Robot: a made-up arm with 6 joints.
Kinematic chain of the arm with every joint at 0, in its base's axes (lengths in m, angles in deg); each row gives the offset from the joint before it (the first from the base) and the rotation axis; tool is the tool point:
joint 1: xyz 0 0 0.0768 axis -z
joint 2: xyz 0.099 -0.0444 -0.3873 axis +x
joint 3: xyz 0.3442 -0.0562 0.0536 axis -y
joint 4: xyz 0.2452 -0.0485 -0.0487 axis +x
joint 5: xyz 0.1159 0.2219 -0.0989 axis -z
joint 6: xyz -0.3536 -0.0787 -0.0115 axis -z
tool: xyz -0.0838 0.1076 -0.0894
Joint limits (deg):
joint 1: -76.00..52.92
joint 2: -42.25..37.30
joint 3: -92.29..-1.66
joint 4: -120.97..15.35
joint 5: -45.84..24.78
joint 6: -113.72..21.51
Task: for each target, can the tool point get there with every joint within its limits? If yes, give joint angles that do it. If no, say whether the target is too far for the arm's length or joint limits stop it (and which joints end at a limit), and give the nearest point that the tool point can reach.
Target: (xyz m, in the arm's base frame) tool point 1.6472 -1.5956 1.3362
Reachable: no: too far | nearest point 0.4991 -0.4834 0.0359 | short by 2.061 m
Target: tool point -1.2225 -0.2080 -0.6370
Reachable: no: joint limits stop it (at a limit: joint 1, joint 3, joint 5) | nearest point -0.3438 -0.3346 -0.4439 | short by 0.909 m
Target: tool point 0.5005 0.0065 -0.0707
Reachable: yes | joints -32.89 -23.45 -75.55 -109.09 -19.94 -36.55
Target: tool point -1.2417 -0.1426 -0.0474
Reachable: no: joint limits stop it (at a limit: joint 1, joint 3, joint 5) | nearest point -0.3455 -0.3137 -0.2034 | short by 0.926 m
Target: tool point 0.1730 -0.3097 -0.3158
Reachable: yes | joints -1.53 -6.31 -44.79 -79.07 6.52 -62.07
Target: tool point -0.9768 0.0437 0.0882
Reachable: no: joint limits stop it (at a limit: joint 1, joint 3, joint 5) | nearest point -0.3006 -0.2260 -0.1239 | short by 0.758 m
